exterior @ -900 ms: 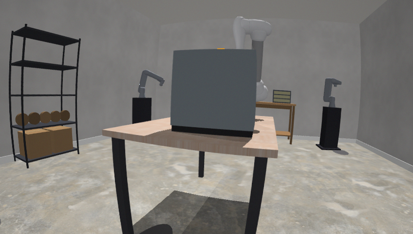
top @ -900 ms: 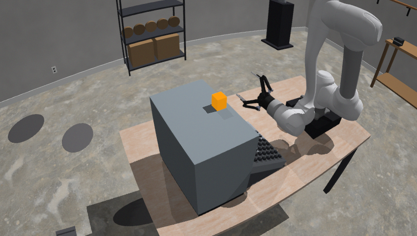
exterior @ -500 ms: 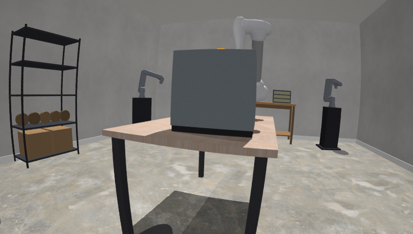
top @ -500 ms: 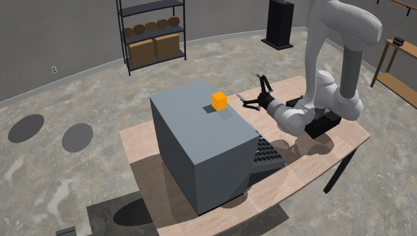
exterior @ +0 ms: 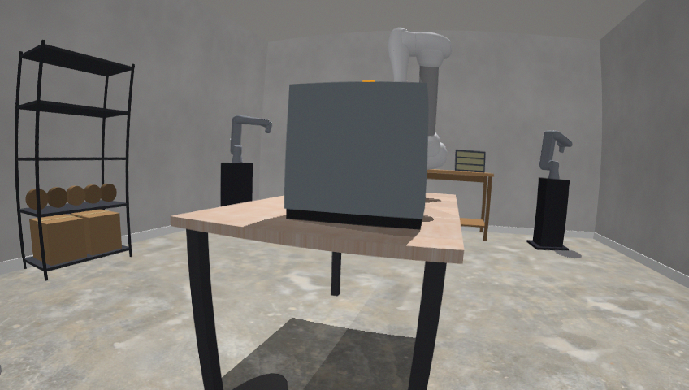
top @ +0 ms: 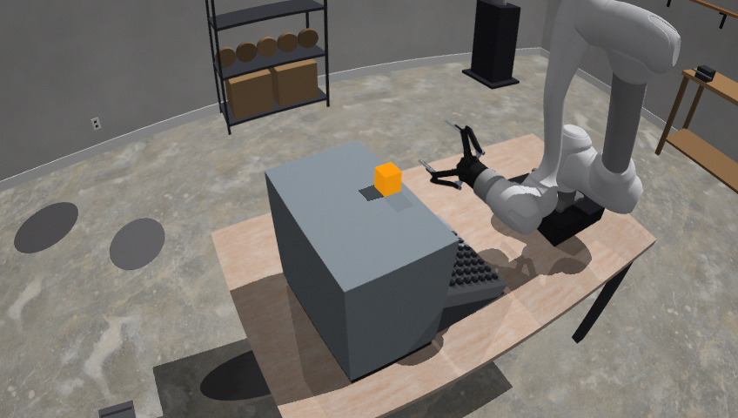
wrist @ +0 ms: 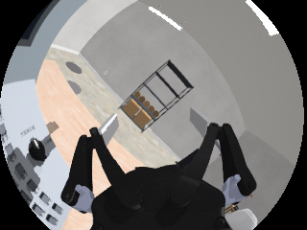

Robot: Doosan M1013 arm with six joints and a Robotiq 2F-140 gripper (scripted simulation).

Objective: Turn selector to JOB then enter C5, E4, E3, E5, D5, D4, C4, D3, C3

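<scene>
Now: the key C3 30 cm to the left of my hand, 16 cm below it and 16 cm ahead of it. The rest, counted from my hand: black selector knob (16 cm below, 13 cm ahead, 11 cm to the left); keypad (22 cm to the left, 21 cm below, 15 cm ahead).
</scene>
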